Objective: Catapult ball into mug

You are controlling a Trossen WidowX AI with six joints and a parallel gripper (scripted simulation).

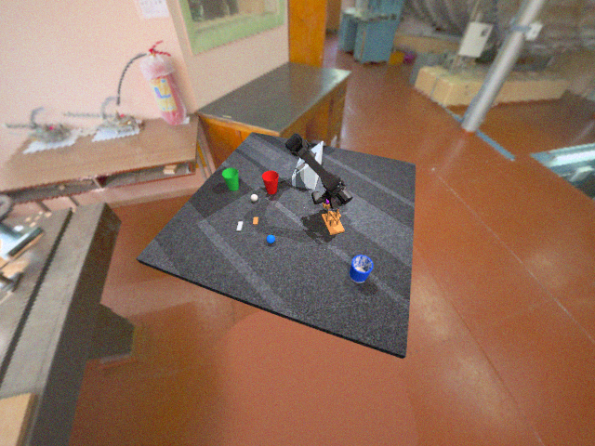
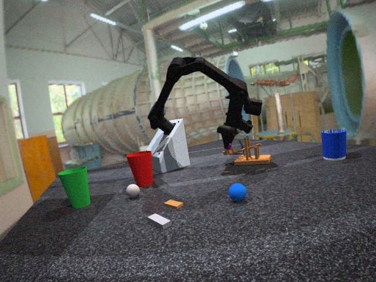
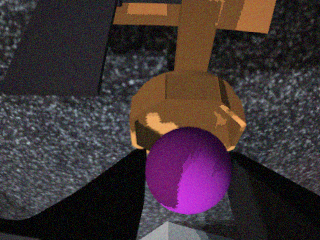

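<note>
Now: the purple ball 1 cm above my gripper tip. From my gripper tip the other things lie so: blue ball (29 cm ahead, 23 cm to the right, 5 cm below); then red cup (35 cm to the right, 8 cm behind, 4 cm below); then catapult (5 cm ahead, 4 cm to the left, 2 cm below).
</note>
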